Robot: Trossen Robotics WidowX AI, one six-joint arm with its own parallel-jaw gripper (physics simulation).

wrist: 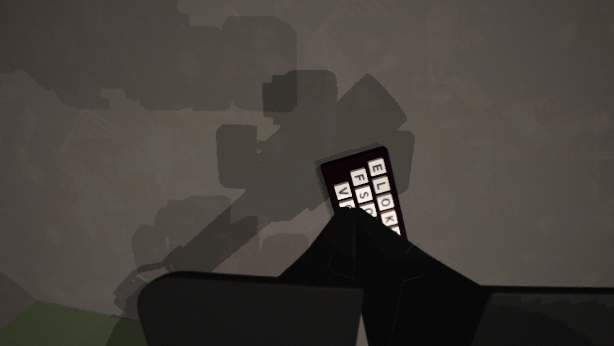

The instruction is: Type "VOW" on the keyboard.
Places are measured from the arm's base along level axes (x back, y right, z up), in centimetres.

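Pixels of known places: gripper, fingertip midpoint: (348,217).
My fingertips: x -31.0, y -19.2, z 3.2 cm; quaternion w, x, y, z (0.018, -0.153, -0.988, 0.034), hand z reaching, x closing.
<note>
Behind a point stands the place of what it marks.
The dark keyboard (346,164) @(x -32.2, y -17.2, z -11.3 cm) with white letter keys lies tilted right of the middle of the wrist view, and its lower part is hidden behind my fingers. The V key (342,191) @(x -31.2, y -14.9, z -10.8 cm) shows in the left row, near the upper end. The O key (385,202) @(x -34.9, y -12.8, z -10.8 cm) shows in the right row, below E and L and above K. The W key does not show. My gripper (348,217) @(x -31.0, y -19.2, z 3.2 cm) is shut and empty. Its black tips overlap the lower edge of the partly hidden G key in the view, just below V; their height above the keys is unclear.
A green block surface (65,322) @(x 3.8, y -7.5, z -10.5 cm) shows at the lower left corner. The grey-brown table top (500,150) @(x -47.0, y -14.2, z -12.5 cm) surrounds the keyboard. Dark shadows of the arm fall across the table top, left of and above the keyboard.
</note>
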